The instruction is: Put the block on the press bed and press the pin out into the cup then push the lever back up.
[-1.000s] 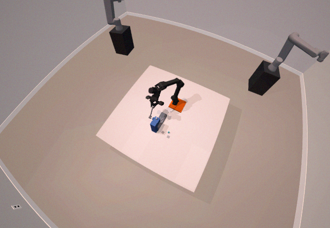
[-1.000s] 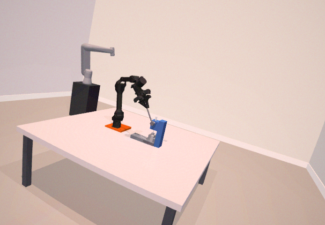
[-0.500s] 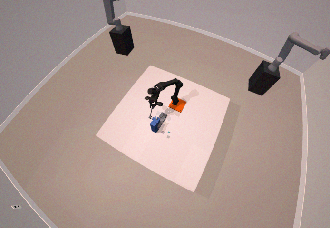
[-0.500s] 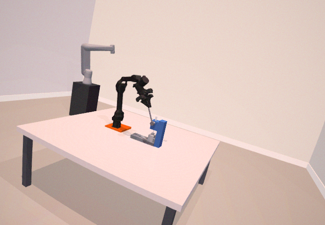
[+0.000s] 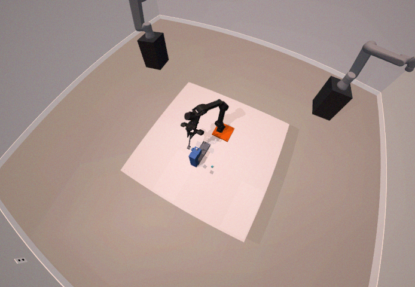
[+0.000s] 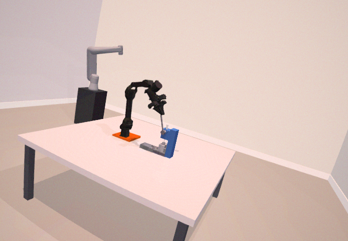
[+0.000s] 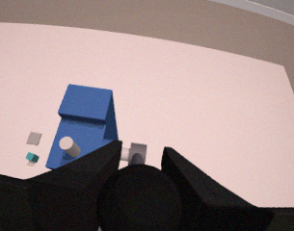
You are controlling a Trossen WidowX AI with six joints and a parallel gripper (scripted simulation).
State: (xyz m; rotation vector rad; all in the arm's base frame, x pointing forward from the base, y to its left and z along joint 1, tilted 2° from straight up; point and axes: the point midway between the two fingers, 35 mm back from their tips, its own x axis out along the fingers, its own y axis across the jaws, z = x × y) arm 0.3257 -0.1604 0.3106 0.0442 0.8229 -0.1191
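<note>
Now: the lever 10 mm to the left of my gripper tip and 50 mm below it. Round my gripper tip: pale pin: 30 mm ahead, 70 mm to the left, 300 mm below.
</note>
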